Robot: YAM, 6 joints.
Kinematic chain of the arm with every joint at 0, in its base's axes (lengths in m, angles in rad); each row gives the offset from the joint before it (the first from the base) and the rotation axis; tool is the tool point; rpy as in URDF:
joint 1: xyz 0 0 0.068 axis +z
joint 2: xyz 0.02 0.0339 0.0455 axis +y
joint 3: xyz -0.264 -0.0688 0 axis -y
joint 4: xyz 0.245 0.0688 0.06 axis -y
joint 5: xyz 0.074 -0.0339 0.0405 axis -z
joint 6: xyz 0.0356 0 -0.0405 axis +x
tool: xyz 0 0 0 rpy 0 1.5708 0
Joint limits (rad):
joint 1: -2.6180..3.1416
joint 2: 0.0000..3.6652
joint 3: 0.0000..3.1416
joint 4: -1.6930..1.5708
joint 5: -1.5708..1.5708
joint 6: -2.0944..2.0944
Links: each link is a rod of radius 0.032 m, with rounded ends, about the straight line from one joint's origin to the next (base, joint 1, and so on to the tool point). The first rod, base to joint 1, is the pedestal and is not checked.
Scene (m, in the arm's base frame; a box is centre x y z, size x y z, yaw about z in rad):
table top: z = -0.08
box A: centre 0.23 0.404 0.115 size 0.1 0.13 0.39 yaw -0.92
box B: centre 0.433 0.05 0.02 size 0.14 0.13 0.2 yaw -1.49
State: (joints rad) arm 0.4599 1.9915 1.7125 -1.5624 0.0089 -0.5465
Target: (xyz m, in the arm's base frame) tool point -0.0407 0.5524 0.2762
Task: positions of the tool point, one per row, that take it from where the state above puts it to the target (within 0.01 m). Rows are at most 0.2 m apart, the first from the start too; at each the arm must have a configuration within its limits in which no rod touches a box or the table.
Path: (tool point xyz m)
1: 0.3204 0.2195 0.3429
2: 0.2763 0.2537 0.4767
3: 0.1844 0.2302 0.6082
4: 0.1728 0.3719 0.5207
5: 0.0906 0.4899 0.4073
6: -0.0407 0.5524 0.2762

